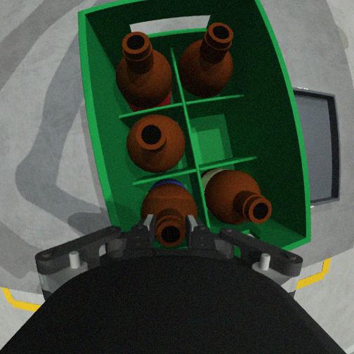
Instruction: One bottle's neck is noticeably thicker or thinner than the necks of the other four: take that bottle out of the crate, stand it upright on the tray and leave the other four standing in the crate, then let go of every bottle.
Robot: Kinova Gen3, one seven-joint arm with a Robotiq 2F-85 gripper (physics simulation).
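Observation:
The green crate [102, 125] holds several brown bottles. My gripper [170, 223] is shut on the neck of the bottle with a blue label [169, 202], in the near left compartment; its mouth points toward me. A bottle with a cream label [227, 195] stands in the near right compartment, a bottle without a visible label [157, 152] in the middle left, a bottle with a red label [145, 77] in the far left and another bottle [205, 72] in the far right. The middle right compartment is empty. The grey tray [320, 145] shows partly, right of the crate.
The crate's tall walls and thin green dividers [181, 100] surround the bottles. The crate's right wall [280, 125] stands between the bottles and the tray. Yellow corner markings [315, 278] [22, 304] show on the floor at the lower right and lower left.

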